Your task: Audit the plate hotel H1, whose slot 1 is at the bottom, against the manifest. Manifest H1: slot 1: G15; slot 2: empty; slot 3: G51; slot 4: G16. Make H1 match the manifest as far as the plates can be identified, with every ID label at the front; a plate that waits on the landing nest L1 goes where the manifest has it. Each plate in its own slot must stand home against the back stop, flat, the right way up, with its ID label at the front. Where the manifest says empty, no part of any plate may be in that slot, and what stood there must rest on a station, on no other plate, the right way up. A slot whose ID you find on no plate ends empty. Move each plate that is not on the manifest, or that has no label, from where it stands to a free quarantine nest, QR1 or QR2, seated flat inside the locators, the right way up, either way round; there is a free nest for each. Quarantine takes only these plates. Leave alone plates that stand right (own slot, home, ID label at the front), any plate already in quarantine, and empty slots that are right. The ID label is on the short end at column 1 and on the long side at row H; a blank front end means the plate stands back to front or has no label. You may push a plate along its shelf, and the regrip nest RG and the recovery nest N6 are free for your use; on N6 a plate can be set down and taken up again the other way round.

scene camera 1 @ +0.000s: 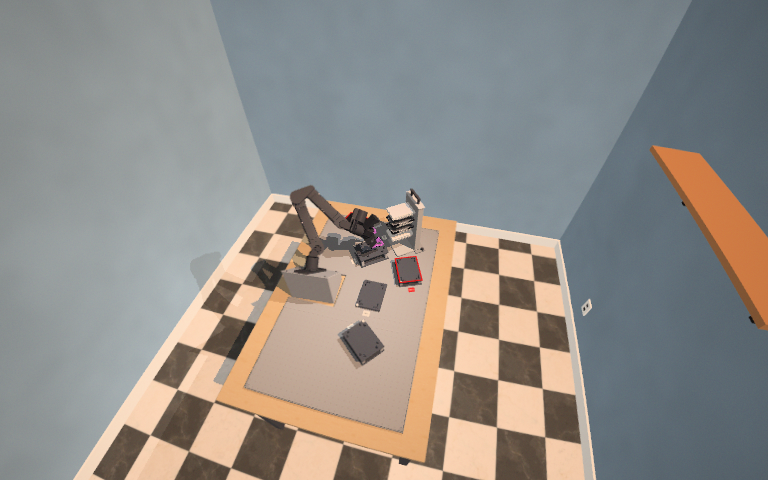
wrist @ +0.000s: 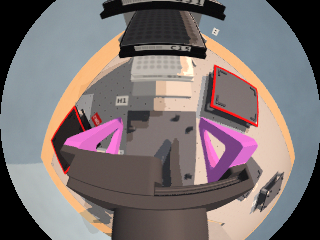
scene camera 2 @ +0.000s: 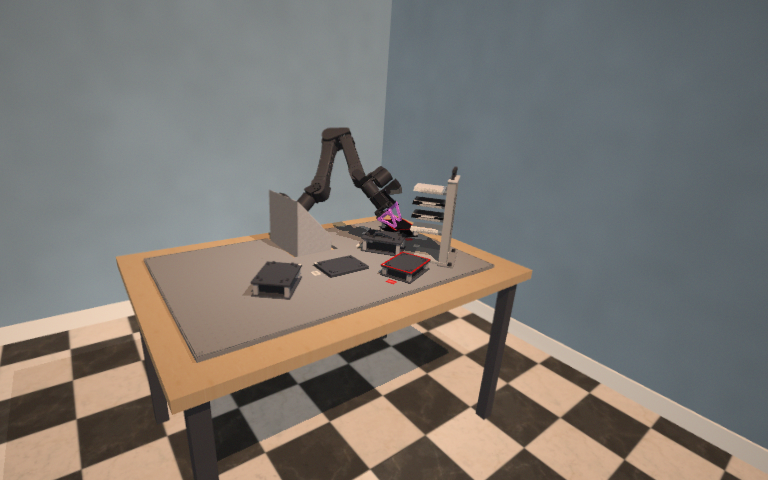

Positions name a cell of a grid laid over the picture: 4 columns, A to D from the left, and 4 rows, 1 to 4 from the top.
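There's a white plate (wrist: B2) that I can see, and my gripper (wrist: C3) is visible too.
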